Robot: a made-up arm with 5 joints.
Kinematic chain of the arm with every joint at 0, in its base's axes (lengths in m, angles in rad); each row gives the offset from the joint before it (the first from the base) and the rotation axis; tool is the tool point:
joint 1: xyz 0 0 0.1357 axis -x
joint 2: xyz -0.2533 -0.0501 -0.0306 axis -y
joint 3: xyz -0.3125 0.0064 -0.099 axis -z
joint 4: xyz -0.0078 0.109 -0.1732 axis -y
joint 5: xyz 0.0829 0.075 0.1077 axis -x
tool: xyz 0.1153 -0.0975 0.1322
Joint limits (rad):
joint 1: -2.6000..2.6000
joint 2: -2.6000..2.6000
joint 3: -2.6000..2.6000
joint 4: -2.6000..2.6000
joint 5: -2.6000..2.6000
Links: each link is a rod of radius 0.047 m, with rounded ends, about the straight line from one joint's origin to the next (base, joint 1, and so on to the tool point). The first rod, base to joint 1, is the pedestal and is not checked.
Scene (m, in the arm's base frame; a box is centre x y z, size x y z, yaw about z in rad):
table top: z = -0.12
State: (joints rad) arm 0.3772 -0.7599 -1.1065 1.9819 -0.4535
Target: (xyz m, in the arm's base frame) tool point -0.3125 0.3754 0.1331
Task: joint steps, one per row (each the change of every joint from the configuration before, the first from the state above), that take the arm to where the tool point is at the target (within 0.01 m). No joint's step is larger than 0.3 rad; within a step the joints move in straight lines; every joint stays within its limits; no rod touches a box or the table.
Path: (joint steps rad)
1: 0.2849 -0.1445 0.0679 -0.1601 -0.0173
2: 0.2848 -0.1445 0.0680 -0.1601 -0.0173
3: 0.2849 -0.1445 0.0679 -0.1600 -0.0174
4: 0.2849 -0.1445 0.0680 -0.1601 -0.0173
5: 0.2848 -0.1445 0.0679 -0.1601 -0.0173

